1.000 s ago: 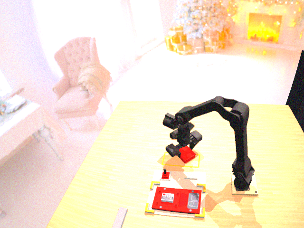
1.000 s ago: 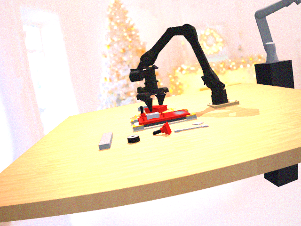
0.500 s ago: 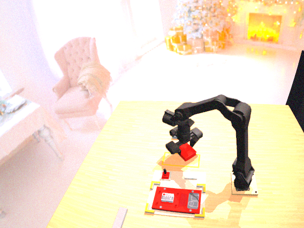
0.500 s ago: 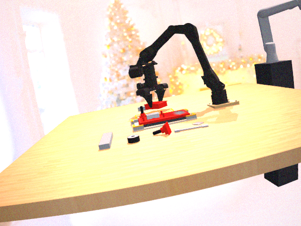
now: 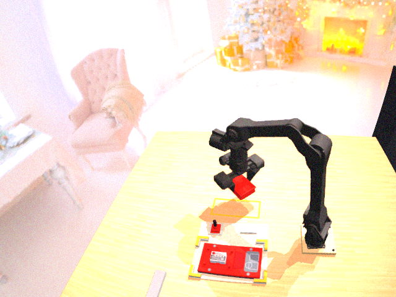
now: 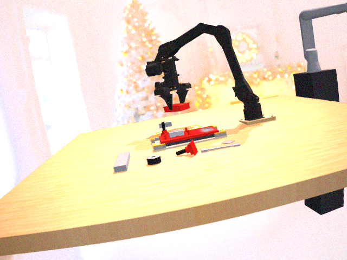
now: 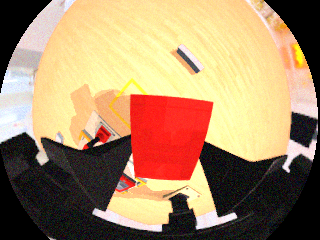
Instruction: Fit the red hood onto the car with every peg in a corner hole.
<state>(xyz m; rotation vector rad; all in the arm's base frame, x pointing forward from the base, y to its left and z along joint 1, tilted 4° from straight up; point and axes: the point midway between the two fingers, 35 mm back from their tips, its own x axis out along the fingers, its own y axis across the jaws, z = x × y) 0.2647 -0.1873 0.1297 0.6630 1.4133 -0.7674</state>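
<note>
My gripper tip is 27 cm to the right of the grey engine block, 7 cm short of it and 7 cm above it. Also, from my gripper tip: thin grey strip 47 cm to the left, 9 cm below, 2 cm behind; black wheel 46 cm to the left, 18 cm ahead, 8 cm below; red hood 1 cm above.
</note>
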